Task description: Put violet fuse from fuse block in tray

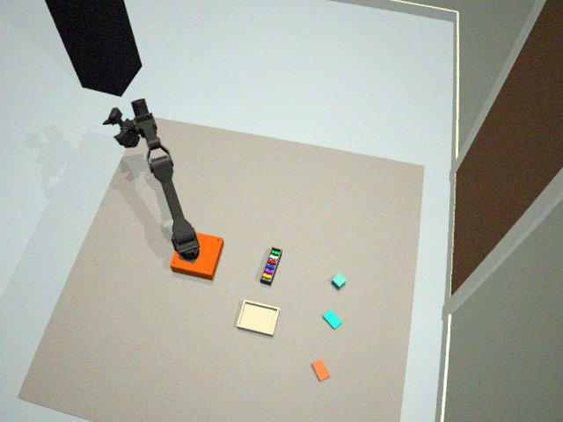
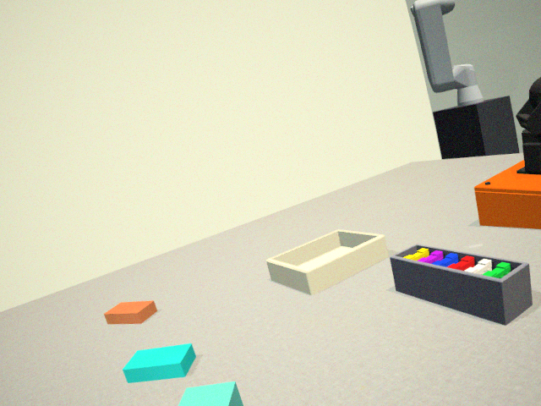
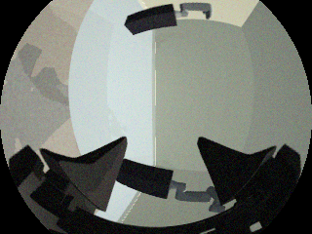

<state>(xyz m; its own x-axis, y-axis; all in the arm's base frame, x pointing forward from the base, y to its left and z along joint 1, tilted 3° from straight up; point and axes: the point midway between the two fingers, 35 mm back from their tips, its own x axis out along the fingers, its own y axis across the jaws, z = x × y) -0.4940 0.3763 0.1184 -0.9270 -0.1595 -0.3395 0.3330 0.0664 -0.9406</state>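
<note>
Now: gripper tip 820 mm short of the violet fuse, 340 mm to the left of it and 120 mm above it. Round my gripper tip: cream tray: 850 mm ahead, 520 mm to the right, 140 mm below.
</note>
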